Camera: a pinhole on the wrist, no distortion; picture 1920 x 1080 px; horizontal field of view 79.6 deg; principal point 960.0 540.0 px. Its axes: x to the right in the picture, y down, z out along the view. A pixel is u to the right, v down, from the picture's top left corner.
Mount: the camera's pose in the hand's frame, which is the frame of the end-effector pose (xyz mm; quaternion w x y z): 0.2 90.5 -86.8 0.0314 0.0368 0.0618 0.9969
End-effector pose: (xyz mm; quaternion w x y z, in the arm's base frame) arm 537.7 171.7 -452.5 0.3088 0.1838 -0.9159 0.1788
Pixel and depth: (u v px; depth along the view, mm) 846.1 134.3 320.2
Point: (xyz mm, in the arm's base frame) 277.4 270.5 -623.1
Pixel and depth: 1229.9 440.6 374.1
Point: 359.1 209.3 -737.9
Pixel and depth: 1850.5 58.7 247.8
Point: 475.5 343.9 -725.6
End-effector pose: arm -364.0 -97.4 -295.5 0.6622 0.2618 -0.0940 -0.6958
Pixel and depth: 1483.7 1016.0 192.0
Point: -387.6 -53.3 -156.8
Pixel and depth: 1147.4 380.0 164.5
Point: -283.2 -115.8 -164.8
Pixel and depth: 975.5 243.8 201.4
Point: -270.6 -153.4 -130.2
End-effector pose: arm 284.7 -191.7 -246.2 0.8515 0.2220 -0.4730 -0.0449
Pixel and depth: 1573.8 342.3 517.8
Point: -233.6 -38.6 -120.2
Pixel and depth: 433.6 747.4 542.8
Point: 66.7 -384.0 196.5
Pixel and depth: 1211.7 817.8 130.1
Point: 224.0 -132.9 -207.7
